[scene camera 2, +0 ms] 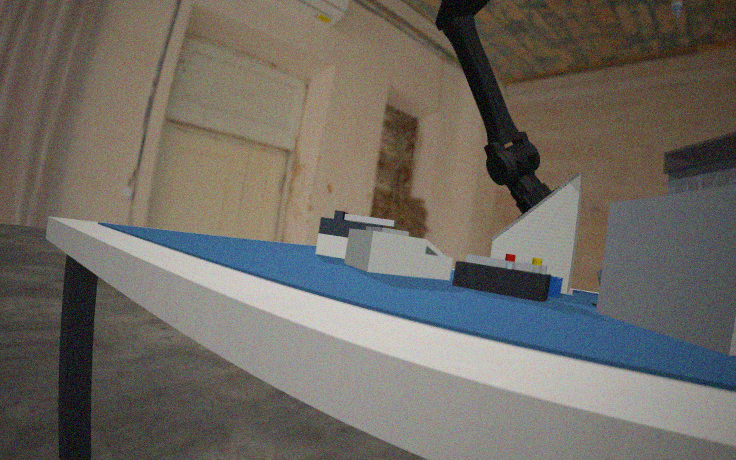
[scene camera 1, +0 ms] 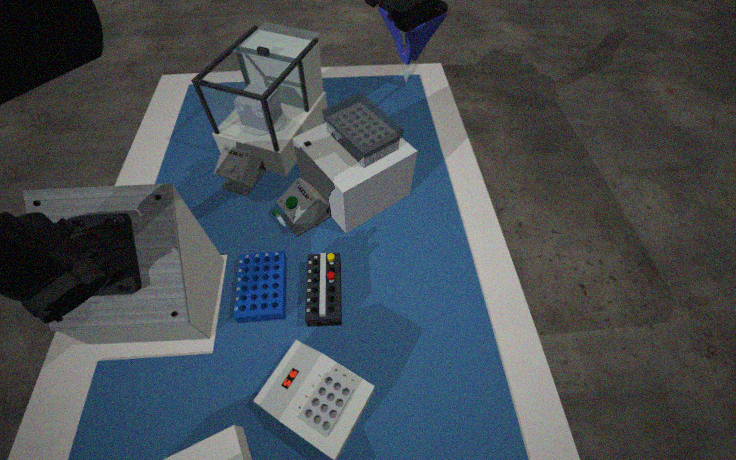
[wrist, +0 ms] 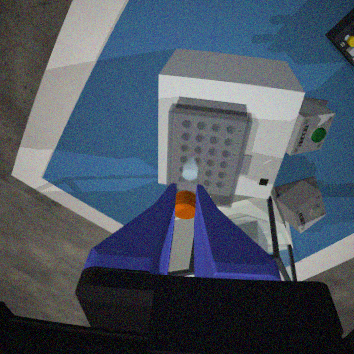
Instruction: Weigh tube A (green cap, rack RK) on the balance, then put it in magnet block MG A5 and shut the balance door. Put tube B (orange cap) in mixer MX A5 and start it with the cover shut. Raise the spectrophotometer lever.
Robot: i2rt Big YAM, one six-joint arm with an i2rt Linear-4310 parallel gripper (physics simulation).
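My gripper [scene camera 1: 408, 60] [wrist: 185, 192] is shut on tube B [scene camera 1: 407, 73] [wrist: 185, 206] [scene camera 2: 676, 8], orange cap up and clear tip down. In the wrist view its tip overlaps the near edge of the mixer's grey well block [wrist: 207, 150]; it hangs above. A translucent cover seems to lie over that block. The balance [scene camera 1: 260, 116] has a knobbed glass pane at the rear of its top; the front top looks open. A small green-and-white thing [scene camera 1: 278, 218], possibly tube A, lies beside the START box [scene camera 1: 303, 203] [wrist: 312, 127]. The black magnet block [scene camera 1: 336, 303] [scene camera 2: 499, 280] holds yellow and red caps.
A blue rack [scene camera 1: 260, 287] stands beside the magnet block. The heater block [scene camera 1: 276, 395] with a red display stands nearer. A dark-topped device [scene camera 2: 331, 244] has a low white bar, possibly the spectrophotometer lever. The sloped arm base [scene camera 1: 198, 292] is at left.
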